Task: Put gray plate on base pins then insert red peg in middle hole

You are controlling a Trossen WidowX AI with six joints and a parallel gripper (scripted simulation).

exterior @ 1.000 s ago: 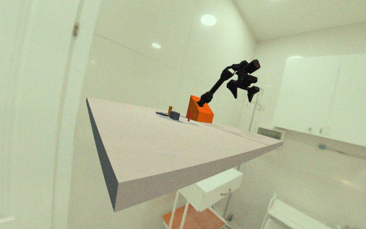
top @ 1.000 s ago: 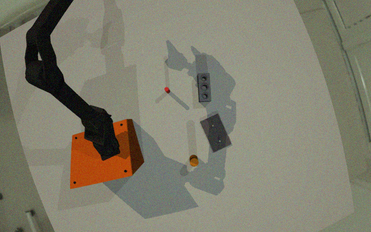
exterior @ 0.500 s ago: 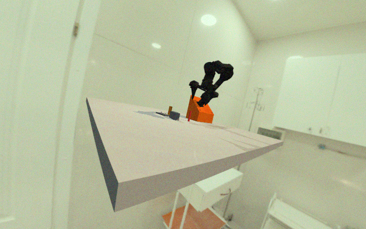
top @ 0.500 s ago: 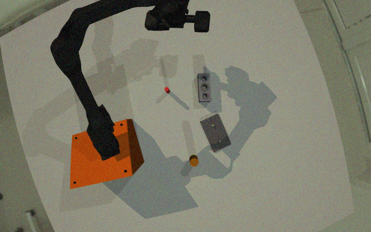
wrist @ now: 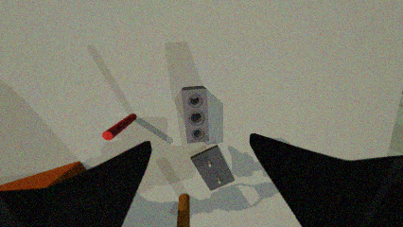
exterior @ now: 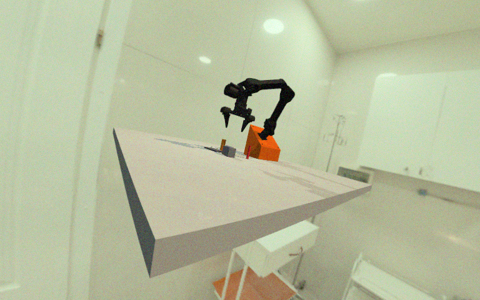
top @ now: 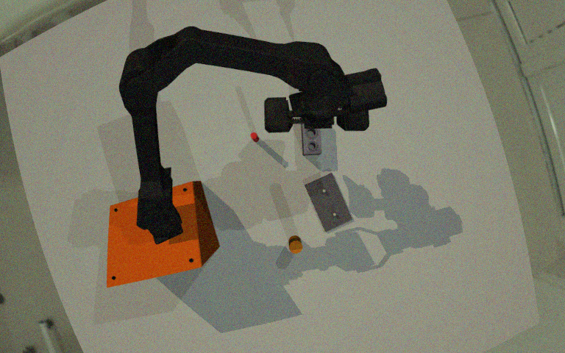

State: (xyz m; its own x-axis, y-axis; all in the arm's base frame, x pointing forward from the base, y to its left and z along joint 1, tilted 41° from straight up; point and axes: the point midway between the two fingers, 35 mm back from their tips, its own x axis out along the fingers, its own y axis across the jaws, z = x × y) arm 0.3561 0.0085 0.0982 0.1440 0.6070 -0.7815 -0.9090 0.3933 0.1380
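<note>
Now: gripper tip 1 cm to the left of the plate and 11 cm above it. Round my gripper tip: red peg 12 cm behind, 3 cm to the left, 11 cm below; then orange cylinder 14 cm behind, 22 cm to the right, 11 cm below; then gray slab 3 cm behind, 17 cm to the right, 14 cm below.
</note>
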